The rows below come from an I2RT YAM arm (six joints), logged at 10 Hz.
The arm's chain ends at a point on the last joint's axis. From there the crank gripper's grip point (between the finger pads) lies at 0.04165 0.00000 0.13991 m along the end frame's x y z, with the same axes.
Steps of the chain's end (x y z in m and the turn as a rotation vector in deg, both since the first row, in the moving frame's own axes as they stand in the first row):
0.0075 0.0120 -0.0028 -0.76 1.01 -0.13
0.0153 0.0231 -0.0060 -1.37 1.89 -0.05
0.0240 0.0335 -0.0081 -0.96 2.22 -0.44
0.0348 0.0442 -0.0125 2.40 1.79 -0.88
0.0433 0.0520 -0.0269 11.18 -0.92 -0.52
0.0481 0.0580 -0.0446 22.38 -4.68 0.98
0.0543 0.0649 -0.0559 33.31 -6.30 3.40
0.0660 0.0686 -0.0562 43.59 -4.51 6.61
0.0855 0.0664 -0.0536 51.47 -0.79 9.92
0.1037 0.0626 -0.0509 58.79 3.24 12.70
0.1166 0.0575 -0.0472 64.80 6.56 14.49
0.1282 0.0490 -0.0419 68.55 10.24 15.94
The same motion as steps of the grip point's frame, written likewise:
0.0100 0.0138 -0.0036 -0.76 1.01 -0.13
0.0199 0.0264 -0.0075 -1.37 1.89 -0.05
0.0294 0.0355 -0.0098 -0.96 2.22 -0.44
0.0391 0.0377 -0.0140 2.40 1.79 -0.88
0.0409 0.0244 -0.0289 11.18 -0.92 -0.52
0.0373 0.0047 -0.0521 22.38 -4.68 0.98
0.0418 -0.0111 -0.0747 33.31 -6.30 3.40
0.0615 -0.0250 -0.0904 43.59 -4.51 6.61
0.0934 -0.0366 -0.1027 51.47 -0.79 9.92
0.1237 -0.0464 -0.1158 58.79 3.24 12.70
0.1457 -0.0548 -0.1263 64.80 6.56 14.49
0.1657 -0.0628 -0.1314 68.55 10.24 15.94

